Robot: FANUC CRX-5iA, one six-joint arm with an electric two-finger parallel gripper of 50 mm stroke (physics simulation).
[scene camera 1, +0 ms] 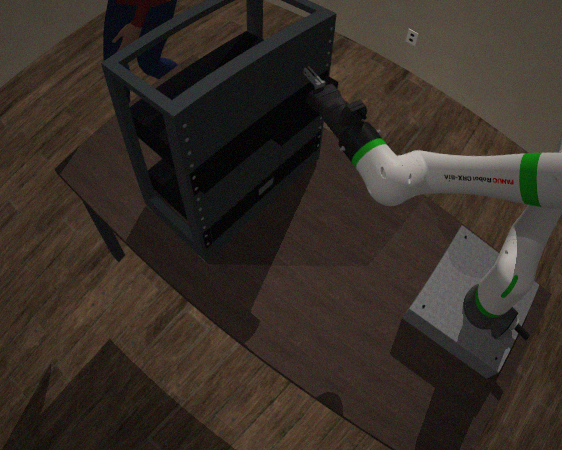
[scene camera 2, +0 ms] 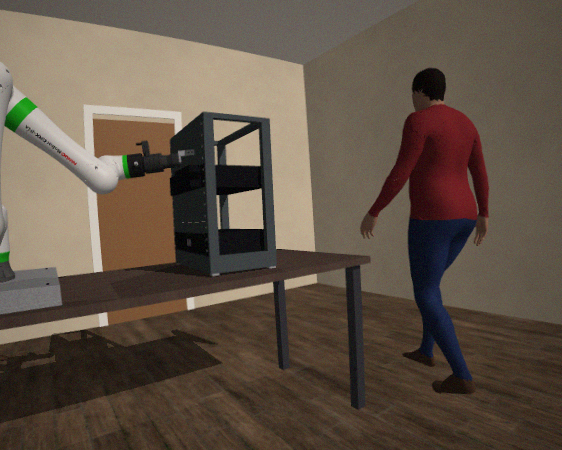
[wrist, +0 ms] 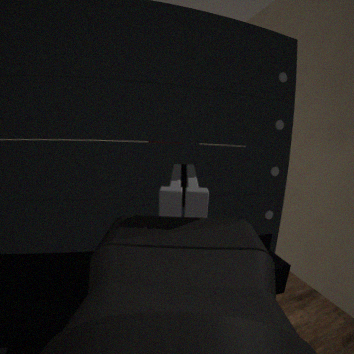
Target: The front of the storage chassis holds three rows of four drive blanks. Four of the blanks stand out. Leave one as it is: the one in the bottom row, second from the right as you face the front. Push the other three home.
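Seen in the pictures: gripper, between the fingertips: (scene camera 1: 306, 69) (scene camera 2: 194, 152) (wrist: 183, 176); arm's base, origin of its link: (scene camera 1: 483, 306).
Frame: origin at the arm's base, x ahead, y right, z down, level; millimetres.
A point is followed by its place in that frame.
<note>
The rack (scene camera 1: 142, 90) @(x 822, y -481, z -555 mm) (scene camera 2: 210, 210) @(x 751, y 25, z -178 mm) stands on the table with its front toward the arm. A black unit (scene camera 1: 250, 140) @(x 700, y -292, z -327 mm) (scene camera 2: 187, 181) @(x 683, y -30, z -296 mm) (wrist: 40, 290) @(x 681, y -184, z -357 mm) crosses its front at mid height. A lower black unit (scene camera 1: 235, 214) @(x 704, y -348, z -44 mm) (scene camera 2: 190, 243) @(x 717, y -210, z -45 mm) carries a small light label. The frames are too dark to tell which unit is the storage chassis, or to make out its drive blanks and which stand out. My gripper (scene camera 1: 307, 71) @(x 730, y -86, z -420 mm) (scene camera 2: 181, 156) (wrist: 183, 176) @(x 730, y -86, z -420 mm) is shut and empty. Its tips are at the grey front panel (wrist: 75, 200) @(x 725, y -170, z -402 mm) above the middle black unit, toward its right end; contact cannot be told.
The table (scene camera 1: 320, 280) @(x 436, y -269, z 76 mm) (scene camera 2: 320, 258) @(x 1296, y -80, z 76 mm) bears the rack and the arm's grey base block (scene camera 1: 435, 295) @(x 148, y -89, z -1 mm) (scene camera 2: 30, 295) @(x 152, y 190, z 34 mm). Screws line the rack's front edges. A person in a red top (scene camera 2: 442, 165) stands behind the rack, beyond the table. A wall shows right of the rack in the wrist view.
</note>
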